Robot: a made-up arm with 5 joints.
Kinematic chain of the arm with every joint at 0, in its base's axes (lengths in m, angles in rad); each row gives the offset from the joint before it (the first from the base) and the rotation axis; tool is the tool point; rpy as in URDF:
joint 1: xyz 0 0 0.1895 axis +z
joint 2: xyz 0 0 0 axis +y
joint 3: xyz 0.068 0 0.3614 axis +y
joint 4: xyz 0.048 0 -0.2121 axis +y
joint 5: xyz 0.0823 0 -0.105 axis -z
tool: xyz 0 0 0 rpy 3.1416 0 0
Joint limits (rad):
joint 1: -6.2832..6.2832
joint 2: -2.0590..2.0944
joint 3: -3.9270..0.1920
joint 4: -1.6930..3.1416
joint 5: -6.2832..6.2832
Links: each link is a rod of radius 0.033 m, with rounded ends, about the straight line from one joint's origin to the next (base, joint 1, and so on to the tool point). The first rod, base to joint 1, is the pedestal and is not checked.
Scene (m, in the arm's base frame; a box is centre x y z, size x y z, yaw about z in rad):
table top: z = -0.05
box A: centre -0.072 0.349 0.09 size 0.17 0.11 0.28 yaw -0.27
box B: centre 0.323 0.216 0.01 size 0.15 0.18 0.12 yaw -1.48
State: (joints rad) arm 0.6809 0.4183 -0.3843 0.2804 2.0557
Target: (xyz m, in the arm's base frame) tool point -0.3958 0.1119 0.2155
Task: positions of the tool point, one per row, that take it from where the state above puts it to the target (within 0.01 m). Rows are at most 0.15 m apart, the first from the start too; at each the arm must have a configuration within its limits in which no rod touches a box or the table.
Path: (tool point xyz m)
1: 0.1537 0.2075 0.1520
2: 0.0828 0.2044 0.1533
3: 0.0241 0.1809 0.1571
4: -0.0173 0.1434 0.1634
5: -0.0864 0.1968 0.1594
6: -0.1848 0.2161 0.1671
7: -0.2952 0.1890 0.1861
8: -0.3958 0.1119 0.2155

